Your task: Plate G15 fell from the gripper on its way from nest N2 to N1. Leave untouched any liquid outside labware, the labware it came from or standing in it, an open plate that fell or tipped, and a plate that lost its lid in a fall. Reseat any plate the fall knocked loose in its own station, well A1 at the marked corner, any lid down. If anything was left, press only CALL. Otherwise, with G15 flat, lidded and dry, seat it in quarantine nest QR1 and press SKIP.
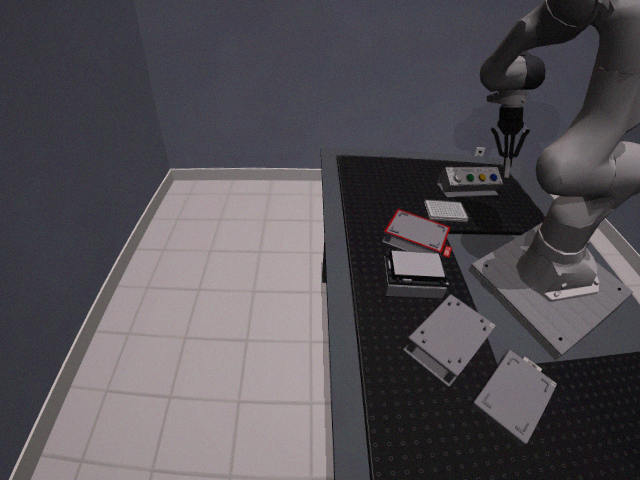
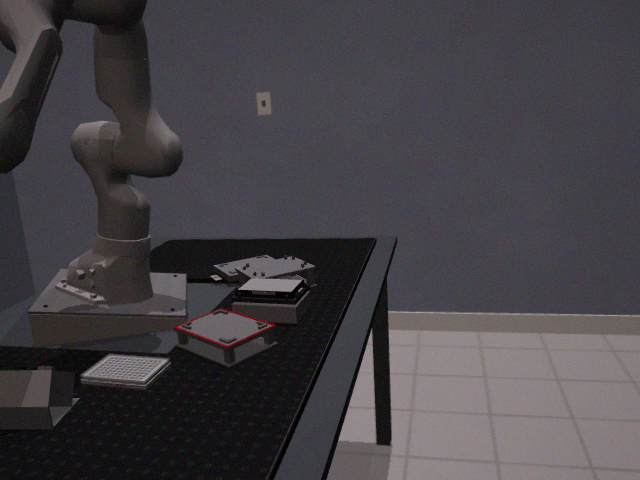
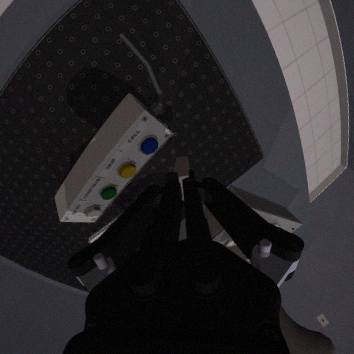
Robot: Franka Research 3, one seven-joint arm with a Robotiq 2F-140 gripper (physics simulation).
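My gripper is shut and empty, above and beside the blue-button end of the button box. The blue button is by the CALL label, and the yellow button is by SKIP. A white well plate lies flat on the black mat, outside the nests; its name and whether it has a lid cannot be read. The red-edged nest bears no plate. No liquid can be made out.
A black station on a grey block has a flat white top. Two grey nests stand beyond it, with no plate on them. The robot base plate is beside the mat.
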